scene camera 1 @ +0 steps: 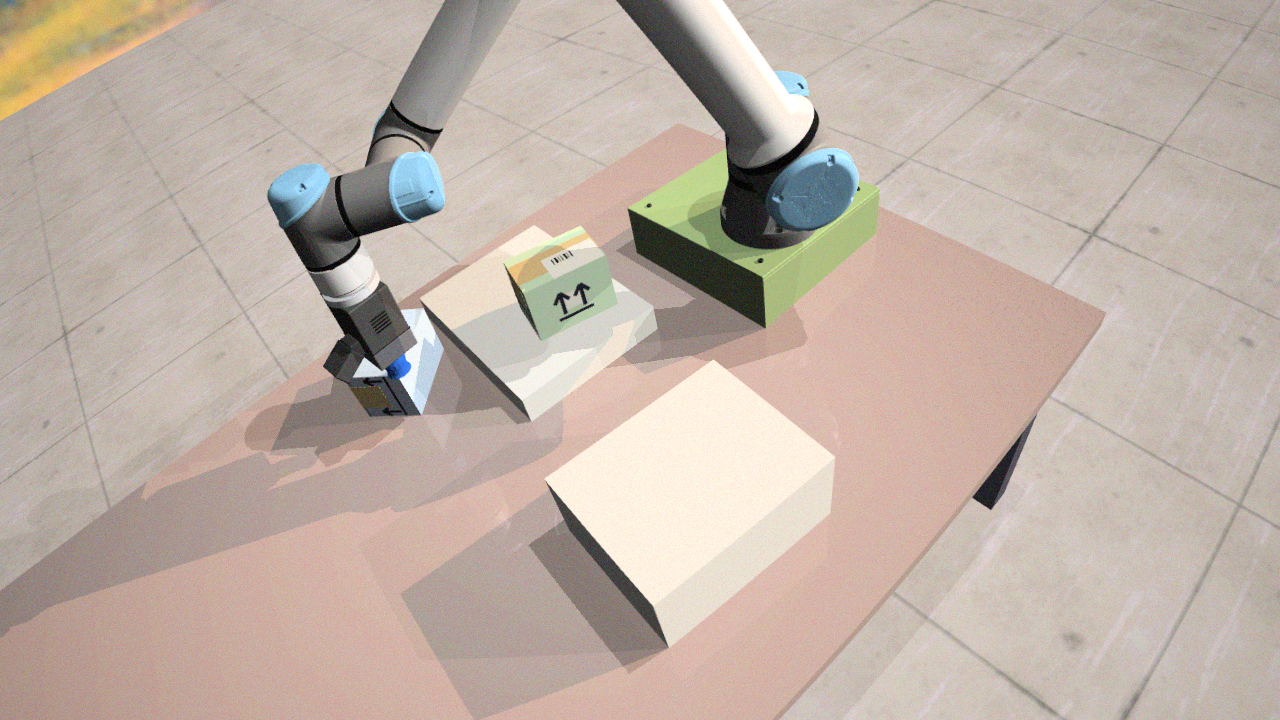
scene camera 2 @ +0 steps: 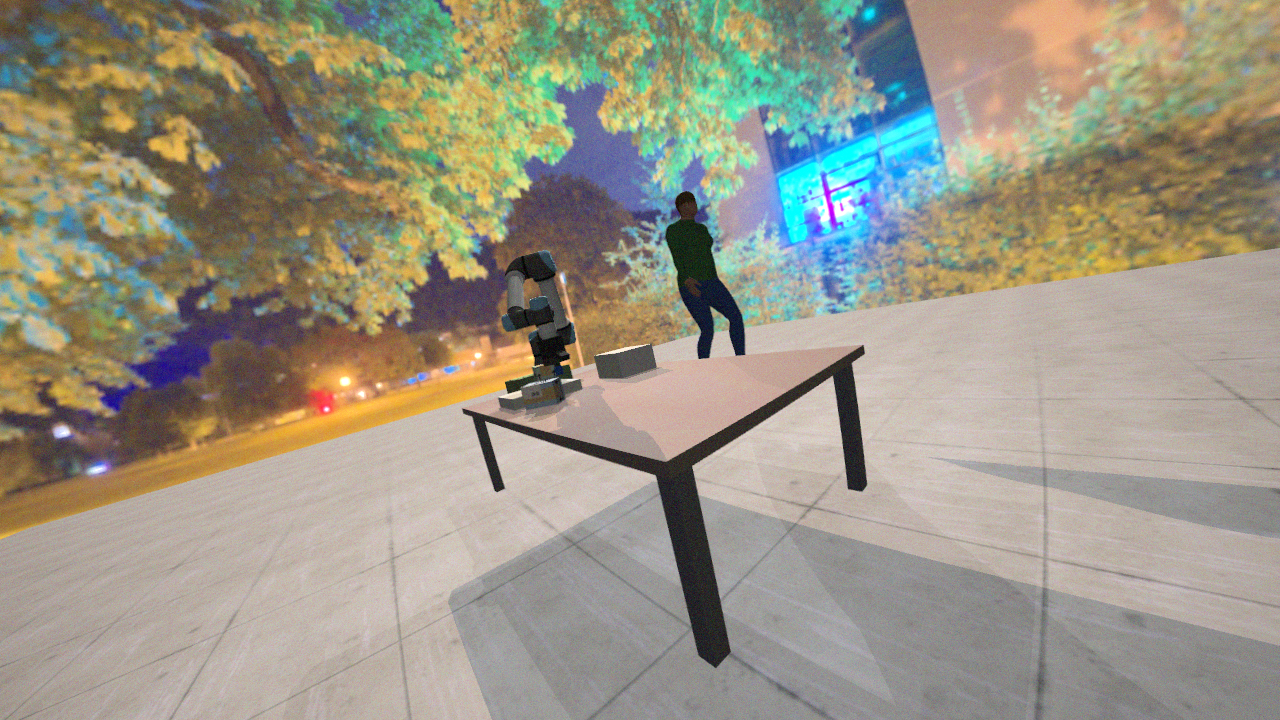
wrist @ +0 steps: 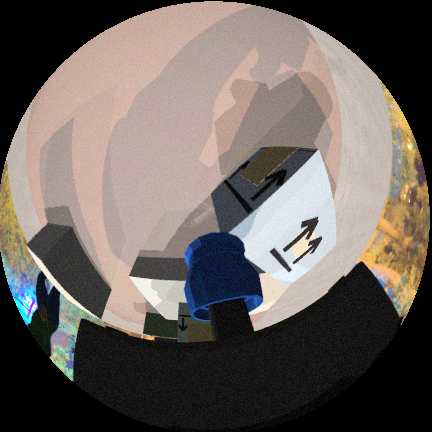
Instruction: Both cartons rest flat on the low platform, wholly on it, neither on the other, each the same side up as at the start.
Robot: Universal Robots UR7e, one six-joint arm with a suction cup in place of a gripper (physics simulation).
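Frame: origin at the arm's base, x left, y down, z back, level; metres.
Where they show: hand, tool point: (scene camera 1: 399, 369) (scene camera 2: 560, 374) (wrist: 215, 256); arm's base, link origin: (scene camera 1: 770, 219) (wrist: 171, 339).
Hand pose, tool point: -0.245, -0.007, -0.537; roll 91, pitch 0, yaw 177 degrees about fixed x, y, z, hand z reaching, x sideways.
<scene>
Things, the pixels of their top centre, and the offset from my tool point, as dx, dy, dz. Level surfaces: height alone.
- green carton, top centre: (scene camera 1: 553, 258) (wrist: 197, 348) (scene camera 2: 542, 364) +0.069, -0.042, +0.256
- low whitish platform, top centre: (scene camera 1: 528, 301) (wrist: 221, 306) (scene camera 2: 538, 388) +0.005, +0.054, +0.229
- white-blue carton, top centre: (wrist: 304, 243) (scene camera 1: 383, 342) (scene camera 2: 540, 382) -0.082, +0.010, +0.021
- large cream box, top centre: (scene camera 1: 687, 469) (wrist: 57, 286) (scene camera 2: 621, 349) +0.439, -0.018, +0.104
- table, surface height: dy +0.102
A green carton (scene camera 1: 572, 291) (wrist: 184, 327), arrows up, stands on the low whitish platform (scene camera 1: 474, 317) (wrist: 150, 287). A white-blue carton (scene camera 1: 427, 349) (scene camera 2: 542, 391) (wrist: 310, 195) is beside the platform over the table, off the platform; its side arrows point sideways, and whether it sits quite flat is not clear. My gripper, a blue suction cup (scene camera 1: 399, 368) (wrist: 216, 240), is at the near corner of this carton's top. In the wrist view its tip lies at the face's edge, not squarely on it, and it appears to hold nothing. The exact contact is hidden.
A large cream box (scene camera 1: 693, 483) (scene camera 2: 625, 360) (wrist: 70, 265) stands on the table (scene camera 1: 939, 331) (scene camera 2: 680, 402). The arm's green base block (scene camera 1: 698, 237) stands behind the platform. A person (scene camera 2: 691, 250) stands beyond the table.
</scene>
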